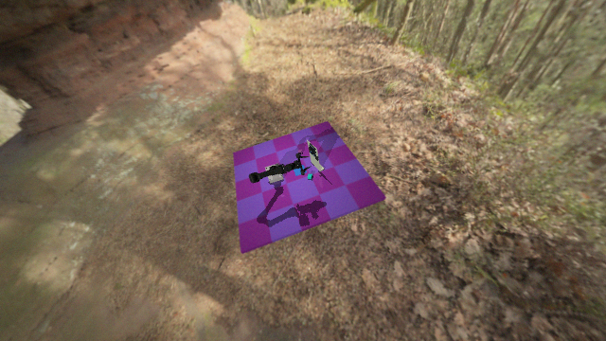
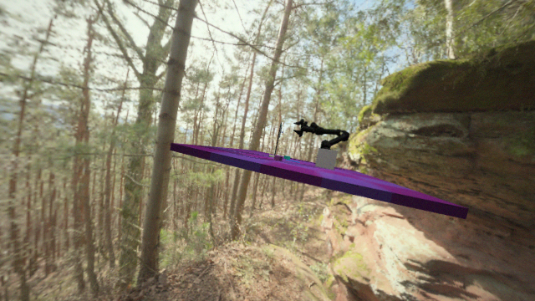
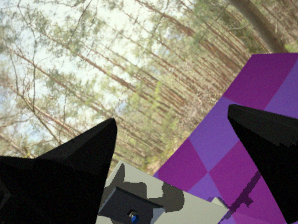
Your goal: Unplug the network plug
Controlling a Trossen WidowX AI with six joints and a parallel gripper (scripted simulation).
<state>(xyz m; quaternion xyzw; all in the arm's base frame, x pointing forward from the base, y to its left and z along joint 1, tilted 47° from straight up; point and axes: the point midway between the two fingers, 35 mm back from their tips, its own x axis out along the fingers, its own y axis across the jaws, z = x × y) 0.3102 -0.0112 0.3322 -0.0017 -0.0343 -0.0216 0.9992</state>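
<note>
The blue plug is 70 mm ahead of my gripper tip, 220 mm to the left of it and 100 mm below it. Round my gripper tip: cyan cube 10 mm behind, 110 mm to the left, 320 mm below; then blue marked square 90 mm behind, 240 mm to the left, 330 mm below; then grey upright panel 90 mm ahead, 220 mm to the left, 190 mm below.
</note>
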